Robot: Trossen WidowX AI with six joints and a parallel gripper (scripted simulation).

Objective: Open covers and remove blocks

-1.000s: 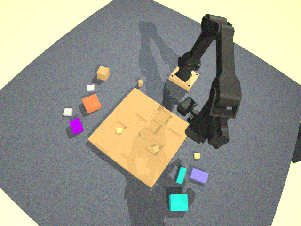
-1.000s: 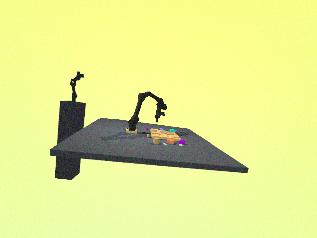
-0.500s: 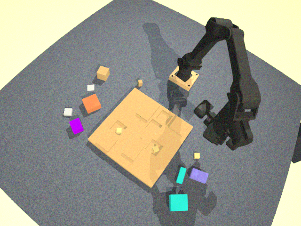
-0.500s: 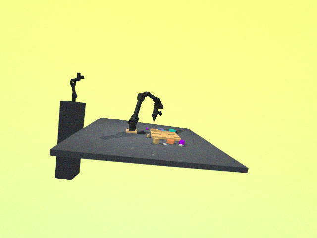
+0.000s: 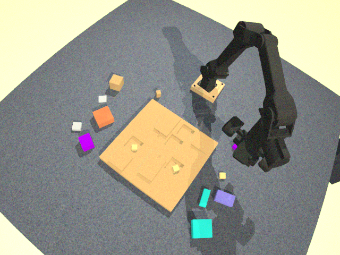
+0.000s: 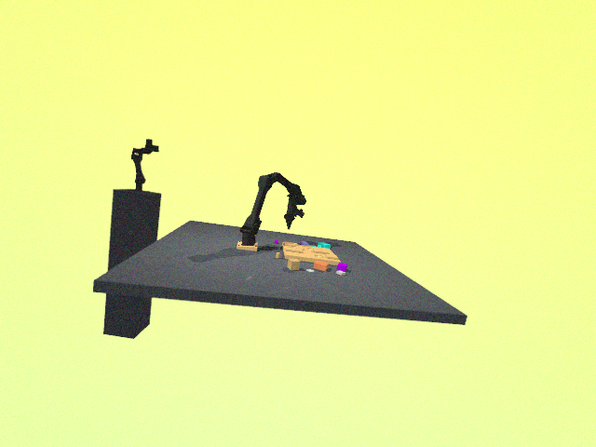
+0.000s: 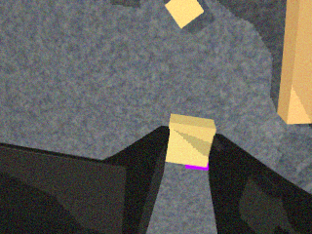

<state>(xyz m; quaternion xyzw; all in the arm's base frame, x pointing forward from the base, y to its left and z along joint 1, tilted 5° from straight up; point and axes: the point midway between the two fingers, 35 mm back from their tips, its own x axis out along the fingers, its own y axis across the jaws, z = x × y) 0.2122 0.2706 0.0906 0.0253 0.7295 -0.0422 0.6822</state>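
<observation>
Right now my gripper tip is 7 cm past the magenta cube, 2 cm to the left of it and 9 cm above it. From my gripper tip the other things lie so: cyan cube (25 cm ahead, 6 cm to the left, 9 cm below); then lilac block (12 cm ahead, 6 cm to the left, 9 cm below); then cyan bar (16 cm ahead, 1 cm to the left, 9 cm below).
</observation>
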